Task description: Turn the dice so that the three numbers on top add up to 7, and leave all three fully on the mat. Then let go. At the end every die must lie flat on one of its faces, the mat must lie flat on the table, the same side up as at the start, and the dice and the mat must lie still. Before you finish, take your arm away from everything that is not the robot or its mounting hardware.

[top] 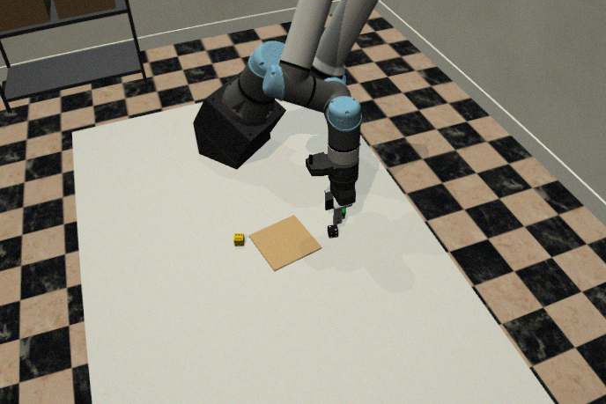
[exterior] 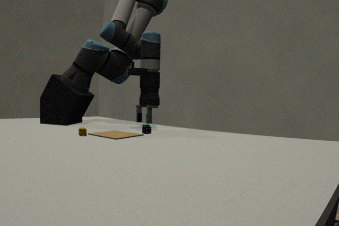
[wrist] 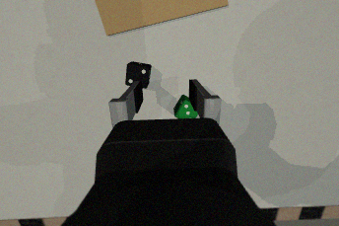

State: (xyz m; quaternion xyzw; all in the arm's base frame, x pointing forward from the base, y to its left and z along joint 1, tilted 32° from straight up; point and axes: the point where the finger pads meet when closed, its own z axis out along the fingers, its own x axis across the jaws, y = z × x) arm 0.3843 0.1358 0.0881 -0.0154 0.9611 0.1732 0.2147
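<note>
Now: the green die 4 cm below my hand, 3 cm to the left of it and 3 cm behind it. The rest, counted from my hand: yellow die (25 cm to the right, 4 cm below); black die (4 cm below, 3 cm ahead, 1 cm to the right); tan mat (14 cm to the right, 5 cm below, 3 cm ahead).
</note>
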